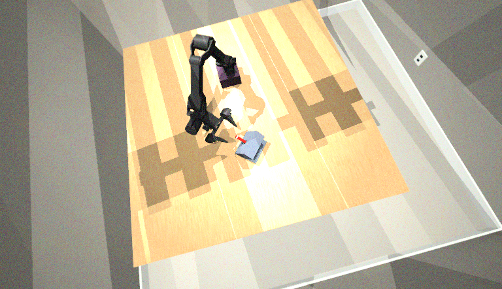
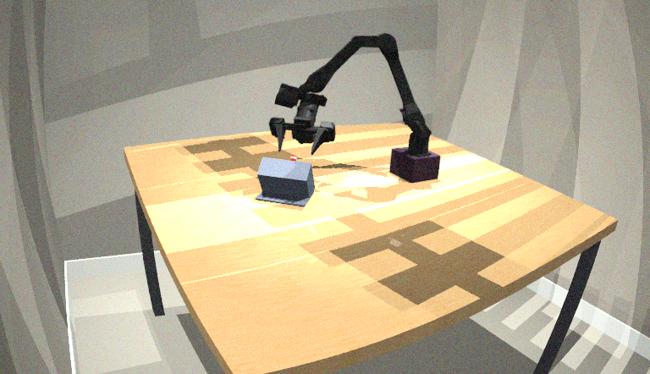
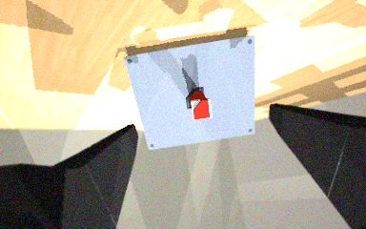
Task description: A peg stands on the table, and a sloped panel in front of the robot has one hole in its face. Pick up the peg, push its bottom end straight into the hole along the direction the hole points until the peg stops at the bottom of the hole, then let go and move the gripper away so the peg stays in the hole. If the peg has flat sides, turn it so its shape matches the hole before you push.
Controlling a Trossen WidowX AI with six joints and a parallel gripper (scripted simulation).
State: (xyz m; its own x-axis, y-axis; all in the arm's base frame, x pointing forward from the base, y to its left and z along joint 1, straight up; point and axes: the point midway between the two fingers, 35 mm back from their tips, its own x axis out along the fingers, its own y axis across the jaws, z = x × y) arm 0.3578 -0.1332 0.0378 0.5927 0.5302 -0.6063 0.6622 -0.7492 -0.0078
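My gripper tip is 30 mm to the right of the thin red peg, 30 mm short of it and 20 mm above it. From my gripper tip the other things lie so: grey-blue sloped panel (60 mm to the left, 60 mm ahead, 50 mm below).
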